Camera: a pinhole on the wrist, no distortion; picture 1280 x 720 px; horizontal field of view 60.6 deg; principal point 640.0 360.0 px. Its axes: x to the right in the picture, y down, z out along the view. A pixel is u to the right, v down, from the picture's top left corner.
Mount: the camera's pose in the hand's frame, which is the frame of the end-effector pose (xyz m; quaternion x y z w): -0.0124 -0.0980 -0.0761 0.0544 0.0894 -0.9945 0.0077
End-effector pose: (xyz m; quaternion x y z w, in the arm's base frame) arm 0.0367 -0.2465 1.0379 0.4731 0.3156 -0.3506 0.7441
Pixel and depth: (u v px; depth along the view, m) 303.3 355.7 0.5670
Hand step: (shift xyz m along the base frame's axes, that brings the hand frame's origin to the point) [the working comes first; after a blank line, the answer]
In the camera's frame: -0.1743 -0.0022 0.5670

-0.0366 -0.5433 0.0009
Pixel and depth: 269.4 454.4 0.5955
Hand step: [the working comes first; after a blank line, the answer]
In the camera's frame: -0.2015 0.0513 0.5955

-0.0669 -0.5864 -0.0397
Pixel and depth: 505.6 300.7 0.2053
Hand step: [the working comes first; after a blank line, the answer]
In the camera's frame: -0.0252 -0.0111 0.2053

-0.0889 -0.1555 -0.0063
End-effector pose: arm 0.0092 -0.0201 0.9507 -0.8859 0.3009 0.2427 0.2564
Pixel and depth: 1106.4 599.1 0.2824
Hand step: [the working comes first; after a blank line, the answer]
In the camera's frame: 0.1203 0.0617 0.2824

-0.0232 0.3155 0.0263
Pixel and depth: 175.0 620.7 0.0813
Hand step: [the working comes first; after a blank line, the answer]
In the camera's frame: -0.0345 0.0194 0.0813

0.0950 0.0870 0.0296
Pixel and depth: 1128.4 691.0 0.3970
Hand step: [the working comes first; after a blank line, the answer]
In the camera's frame: 0.1770 0.1200 0.3970

-0.0452 0.4541 0.0180
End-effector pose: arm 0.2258 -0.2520 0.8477 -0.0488 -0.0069 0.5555 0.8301
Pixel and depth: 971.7 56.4 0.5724
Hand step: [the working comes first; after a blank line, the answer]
In the camera's frame: 0.1734 -0.1587 0.5724

-0.0864 -0.2115 0.5051
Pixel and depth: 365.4 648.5 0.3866
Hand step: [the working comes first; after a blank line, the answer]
In the camera's frame: -0.0969 0.1018 0.3866

0.2437 -0.0375 0.3149
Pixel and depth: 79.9 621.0 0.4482
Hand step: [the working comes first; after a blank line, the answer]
In the camera's frame: -0.2292 0.1068 0.4482

0.3007 0.0775 0.3844
